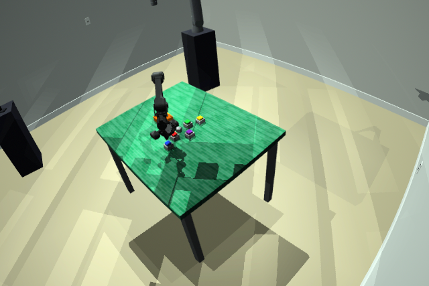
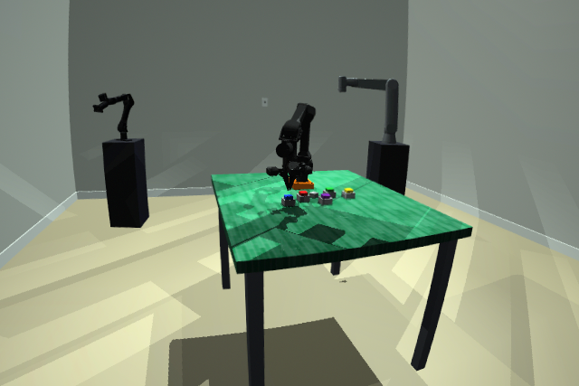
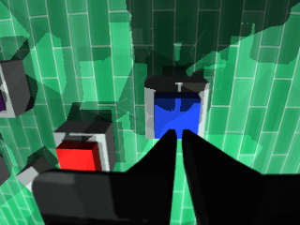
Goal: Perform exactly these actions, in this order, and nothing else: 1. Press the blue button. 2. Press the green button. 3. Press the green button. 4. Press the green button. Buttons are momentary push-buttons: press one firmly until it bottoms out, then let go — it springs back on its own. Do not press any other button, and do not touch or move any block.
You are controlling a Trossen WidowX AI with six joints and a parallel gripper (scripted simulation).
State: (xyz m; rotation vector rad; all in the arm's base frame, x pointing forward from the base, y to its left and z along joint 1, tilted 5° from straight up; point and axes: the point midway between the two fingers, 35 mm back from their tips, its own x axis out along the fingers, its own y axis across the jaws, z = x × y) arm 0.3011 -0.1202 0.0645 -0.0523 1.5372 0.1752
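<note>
My gripper tip is now 30 mm above the blue button. The rest, counted from my gripper tip: green button: 110 mm behind, 210 mm to the left, 30 mm below; then purple button: 10 mm behind, 160 mm to the left, 30 mm below; then red button: 60 mm behind, 70 mm to the left, 30 mm below.
</note>
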